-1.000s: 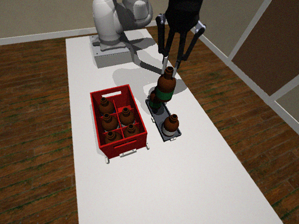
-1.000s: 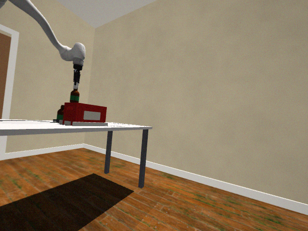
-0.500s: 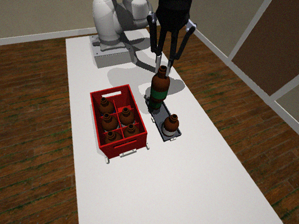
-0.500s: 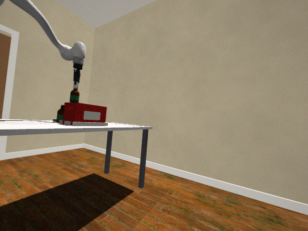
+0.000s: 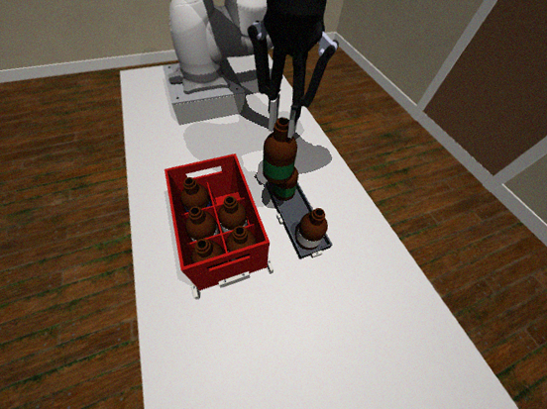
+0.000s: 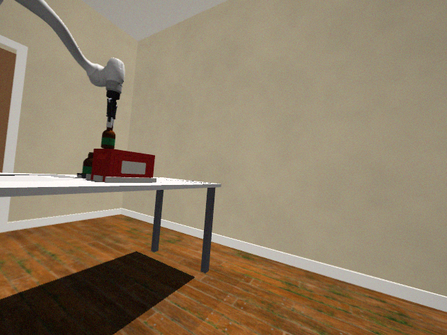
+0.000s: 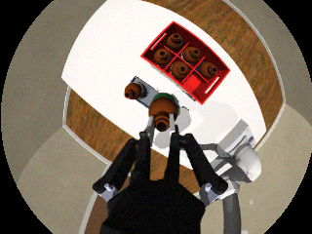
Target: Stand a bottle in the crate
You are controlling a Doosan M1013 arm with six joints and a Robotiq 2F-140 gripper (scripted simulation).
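Now: hand 90 mm above the bottle. Round my hand: red crate (10 mm ahead, 170 mm to the right, 280 mm below); dark tray (30 mm ahead, 60 mm to the left, 350 mm below).
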